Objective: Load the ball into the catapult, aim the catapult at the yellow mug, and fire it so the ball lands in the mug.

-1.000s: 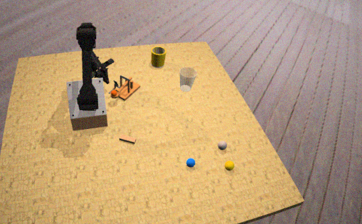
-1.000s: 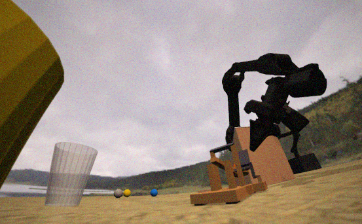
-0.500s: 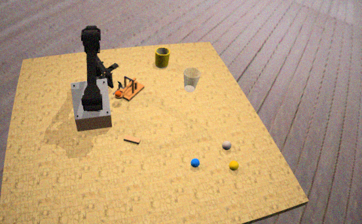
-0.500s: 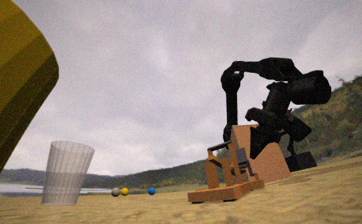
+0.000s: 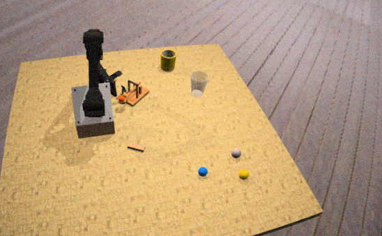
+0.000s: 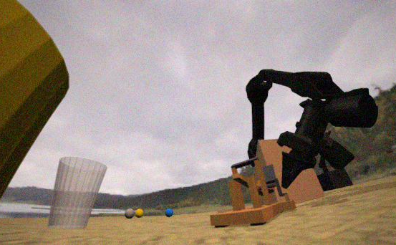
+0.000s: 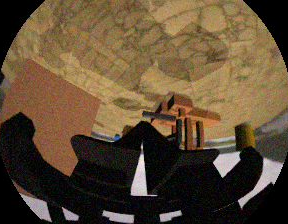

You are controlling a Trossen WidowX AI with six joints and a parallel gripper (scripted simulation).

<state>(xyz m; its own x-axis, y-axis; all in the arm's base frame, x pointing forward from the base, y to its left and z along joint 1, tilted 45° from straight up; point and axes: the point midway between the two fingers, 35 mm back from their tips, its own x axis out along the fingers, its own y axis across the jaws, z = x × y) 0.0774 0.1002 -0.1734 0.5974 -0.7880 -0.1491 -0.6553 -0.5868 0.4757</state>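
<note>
The orange ball lies 40 mm to the right of my gripper tip, 30 mm ahead of it and 20 mm above it. Round my gripper tip: wooden catapult: 60 mm ahead, 20 mm to the left, 10 mm above; then small wooden block: 300 mm to the right, 80 mm ahead, 40 mm below; then yellow mug: 300 mm ahead, 290 mm to the left, 10 mm below.
</note>
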